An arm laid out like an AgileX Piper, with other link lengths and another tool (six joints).
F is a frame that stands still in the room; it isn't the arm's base.
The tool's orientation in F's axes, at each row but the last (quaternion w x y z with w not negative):
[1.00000, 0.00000, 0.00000, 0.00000]
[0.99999, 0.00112, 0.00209, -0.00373]
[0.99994, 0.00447, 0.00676, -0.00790]
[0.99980, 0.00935, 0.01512, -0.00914]
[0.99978, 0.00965, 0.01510, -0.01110]
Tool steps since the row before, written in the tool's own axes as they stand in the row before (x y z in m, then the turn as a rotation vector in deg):
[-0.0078, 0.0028, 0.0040, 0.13, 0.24, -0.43]
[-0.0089, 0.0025, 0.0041, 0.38, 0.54, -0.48]
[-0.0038, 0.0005, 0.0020, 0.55, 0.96, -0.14]
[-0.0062, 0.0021, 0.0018, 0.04, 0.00, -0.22]
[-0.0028, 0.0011, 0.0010, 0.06, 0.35, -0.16]
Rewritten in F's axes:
[-0.0078, 0.0028, 0.0040, 0.13, 0.24, -0.43]
[-0.0089, 0.0026, 0.0041, 0.38, 0.54, -0.48]
[-0.0038, 0.0005, 0.0021, 0.56, 0.95, -0.14]
[-0.0061, 0.0022, 0.0020, 0.03, 0.00, -0.22]
[-0.0027, 0.0011, 0.0011, 0.06, 0.35, -0.16]

